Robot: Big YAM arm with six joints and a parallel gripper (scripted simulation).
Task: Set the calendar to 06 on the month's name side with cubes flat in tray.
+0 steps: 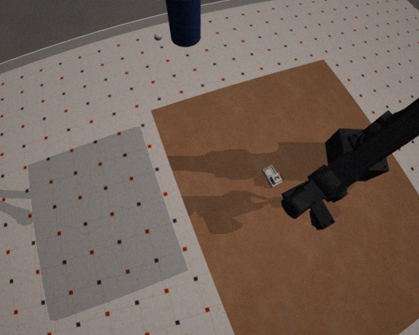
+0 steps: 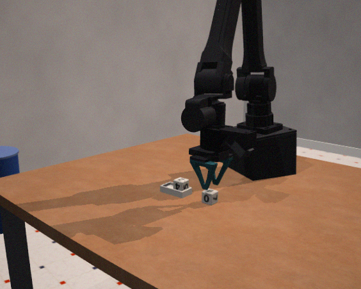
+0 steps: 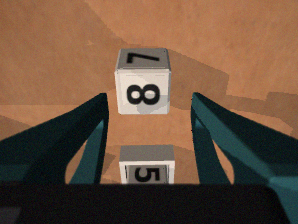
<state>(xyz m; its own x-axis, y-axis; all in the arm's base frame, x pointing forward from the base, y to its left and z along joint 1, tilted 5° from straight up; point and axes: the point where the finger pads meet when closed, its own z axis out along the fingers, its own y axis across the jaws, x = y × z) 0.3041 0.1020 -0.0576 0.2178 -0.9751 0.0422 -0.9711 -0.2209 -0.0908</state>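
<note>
The white digit cube is 40 mm below my hand. Also, from my hand: white tray 110 mm to the right, 40 mm below, 20 mm ahead.
</note>
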